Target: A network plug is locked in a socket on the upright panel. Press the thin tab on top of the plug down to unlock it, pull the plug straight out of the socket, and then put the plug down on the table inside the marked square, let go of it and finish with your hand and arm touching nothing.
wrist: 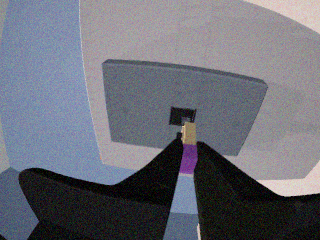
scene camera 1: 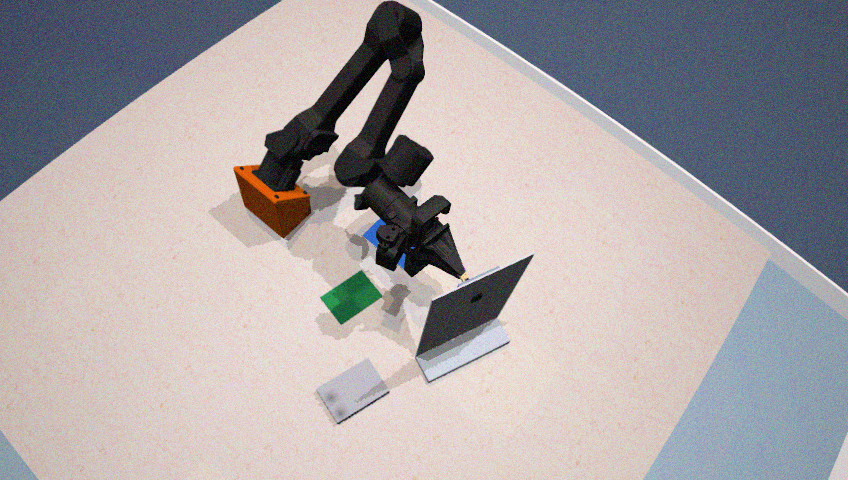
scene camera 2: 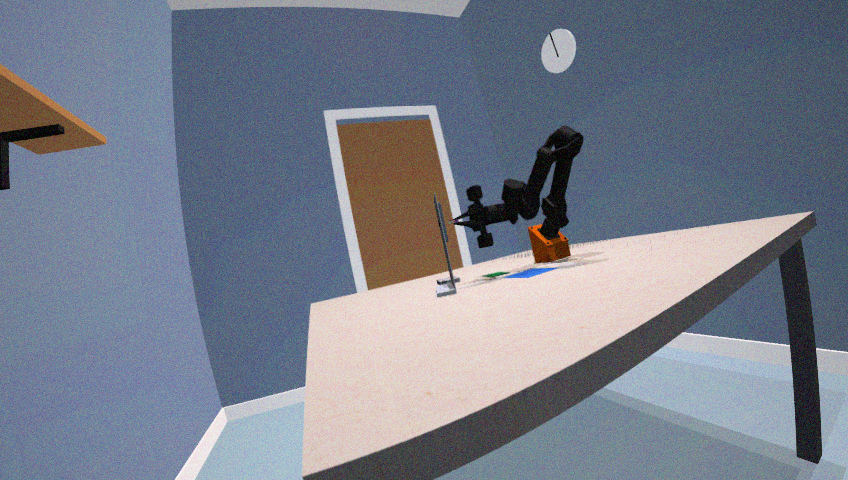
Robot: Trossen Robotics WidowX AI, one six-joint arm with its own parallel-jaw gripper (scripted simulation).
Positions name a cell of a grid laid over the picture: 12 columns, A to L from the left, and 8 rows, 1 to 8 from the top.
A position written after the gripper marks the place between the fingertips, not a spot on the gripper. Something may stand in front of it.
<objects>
gripper: wrist H5; scene camera 1 G5; scene camera 2 G4
</objects>
